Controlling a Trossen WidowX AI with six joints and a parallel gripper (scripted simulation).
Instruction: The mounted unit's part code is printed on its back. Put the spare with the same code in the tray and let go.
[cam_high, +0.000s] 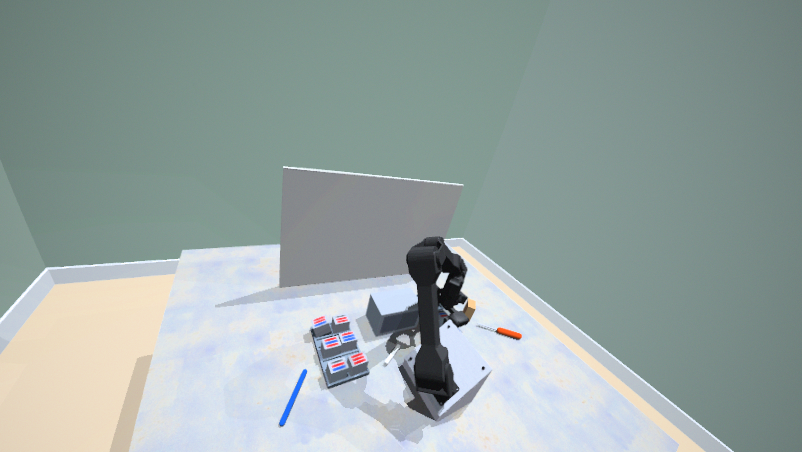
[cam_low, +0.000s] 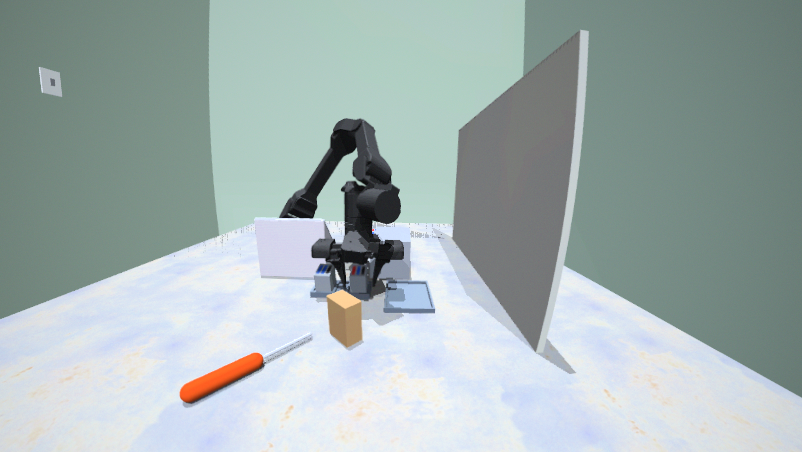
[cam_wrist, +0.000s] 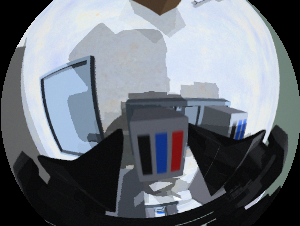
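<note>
Now: gripper tip 4 cm past the low rack, 1 cm to the right of it and 1 cm above it. From my gripper tip the other things lie so: grey mounted unit (17 cm to the left, 7 cm ahead, 3 cm above); then tray (11 cm ahead, 1 cm to the right, 1 cm below); then tan block (15 cm to the right, 2 cm above, 1 cm behind).
</note>
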